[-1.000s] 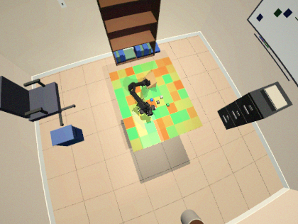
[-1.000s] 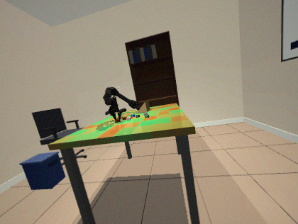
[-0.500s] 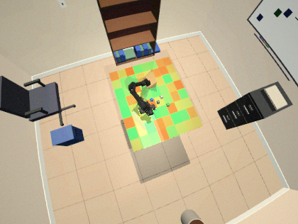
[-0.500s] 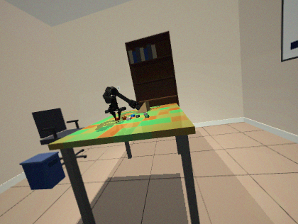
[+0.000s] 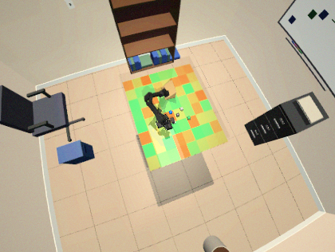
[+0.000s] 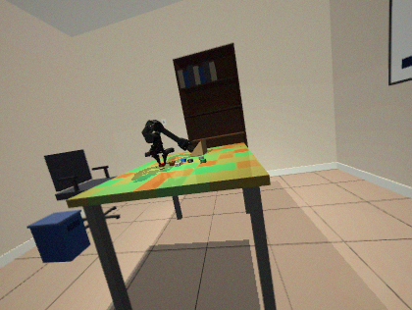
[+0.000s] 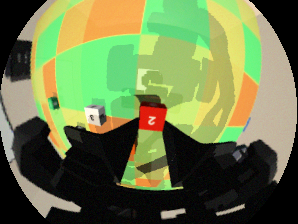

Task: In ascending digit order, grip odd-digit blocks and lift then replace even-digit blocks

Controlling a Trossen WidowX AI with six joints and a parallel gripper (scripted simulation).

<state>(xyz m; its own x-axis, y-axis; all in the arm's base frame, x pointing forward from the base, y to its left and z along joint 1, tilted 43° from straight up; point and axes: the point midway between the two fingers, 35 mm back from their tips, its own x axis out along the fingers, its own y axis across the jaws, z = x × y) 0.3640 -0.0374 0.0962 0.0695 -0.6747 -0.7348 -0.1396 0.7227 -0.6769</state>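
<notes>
Now: gripper tip 10 cm to the right of the white block, 2 cm past it and 1 cm above it. From my gripper tip the other things lie so: blue block (14 cm behind, 9 cm to the left, 1 cm below); then red block (1 cm ahead); then orange block (7 cm behind, 3 cm to the left, 1 cm below).
</notes>
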